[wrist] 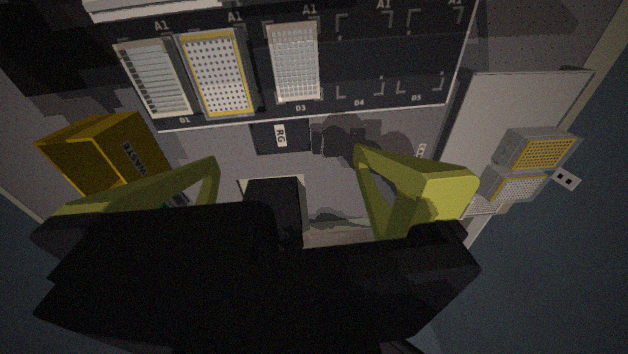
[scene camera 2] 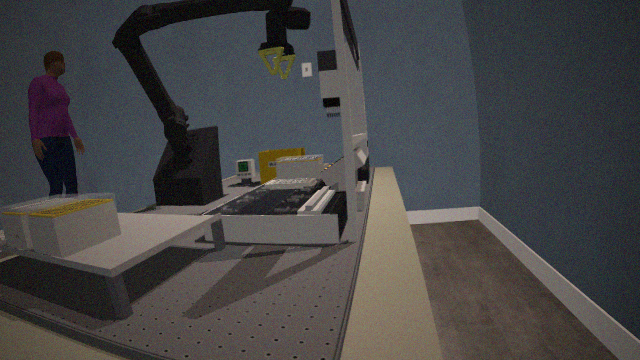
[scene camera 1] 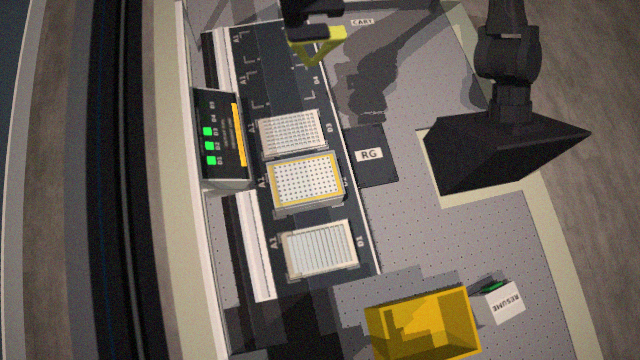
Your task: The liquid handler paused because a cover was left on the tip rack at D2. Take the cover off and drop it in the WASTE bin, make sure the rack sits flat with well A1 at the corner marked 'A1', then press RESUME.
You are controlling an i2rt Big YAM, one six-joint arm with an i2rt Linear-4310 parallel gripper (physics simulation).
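Seen in the pictures: gripper, fingertip midpoint: [wrist: 286, 157] [scene camera 2: 279, 77] [scene camera 1: 303, 38]; arm's base at its link origin: [scene camera 2: 186, 150] [scene camera 1: 509, 125].
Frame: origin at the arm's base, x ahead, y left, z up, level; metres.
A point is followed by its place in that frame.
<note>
The D2 tip rack [scene camera 1: 306, 180] {x 0.407, y -0.001, z -0.053 m} [scene camera 2: 299, 166] [wrist: 217, 75] {x 0.413, y -0.008, z -0.053 m} stands between D1 and D3, with a yellow-edged, dotted white top. A thin grey see-through rim around it looks like the clear cover; whether the rack sits flat is hard to tell. The 'A1' mark is beside its corner on the display side. My gripper [scene camera 1: 311, 62] [scene camera 2: 279, 76] {x 0.389, y -0.123, z 0.180 m} [wrist: 286, 157] {x 0.389, y -0.123, z 0.180 m} is open and empty, high above the deck near D4 and D5, away from the rack. The yellow WASTE bin [scene camera 1: 452, 312] {x 0.199, y 0.303, z -0.111 m} [scene camera 2: 267, 170] {x 0.223, y 0.255, z -0.116 m} [wrist: 150, 150] {x 0.262, y 0.253, z -0.145 m} stands beyond D1. The RESUME box [scene camera 1: 505, 303] {x 0.107, y 0.317, z -0.072 m} [scene camera 2: 245, 169] {x 0.120, y 0.279, z -0.108 m} is beside it, partly hidden in the wrist view.
A slatted trough [scene camera 1: 320, 250] {x 0.410, y 0.120, z -0.108 m} [wrist: 155, 77] {x 0.418, y 0.125, z -0.108 m} is at D1, a well plate [scene camera 1: 291, 131] {x 0.403, y -0.130, z -0.110 m} [wrist: 295, 62] {x 0.408, y -0.130, z -0.110 m} at D3. The display [scene camera 1: 225, 135] {x 0.534, y -0.128, z -0.061 m} shows green D1, D2 and D3 lamps and an orange bar. More yellow-topped racks [scene camera 2: 75, 225] [wrist: 545, 152] stand on the side platform [scene camera 2: 150, 230] {x 0.261, y -0.591, z -0.116 m}.
</note>
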